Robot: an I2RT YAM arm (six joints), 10 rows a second.
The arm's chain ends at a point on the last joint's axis. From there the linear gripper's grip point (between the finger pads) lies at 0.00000 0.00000 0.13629 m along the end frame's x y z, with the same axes.
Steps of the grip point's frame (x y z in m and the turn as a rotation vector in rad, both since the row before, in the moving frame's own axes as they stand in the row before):
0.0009 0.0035 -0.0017 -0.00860 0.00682 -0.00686
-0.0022 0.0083 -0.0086 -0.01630 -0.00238 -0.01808
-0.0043 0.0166 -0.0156 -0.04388 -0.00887 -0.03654
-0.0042 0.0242 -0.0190 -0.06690 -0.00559 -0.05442
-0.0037 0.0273 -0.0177 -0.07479 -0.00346 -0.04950
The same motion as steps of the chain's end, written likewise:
0.0000 0.0023 -0.0017 -0.00860 0.00682 -0.00686
-0.0019 0.0061 -0.0086 -0.01630 -0.00238 -0.01808
-0.0032 0.0106 -0.0155 -0.04388 -0.00887 -0.03654
-0.0037 0.0151 -0.0187 -0.06690 -0.00559 -0.05442
-0.0035 0.0171 -0.0173 -0.07479 -0.00346 -0.04950

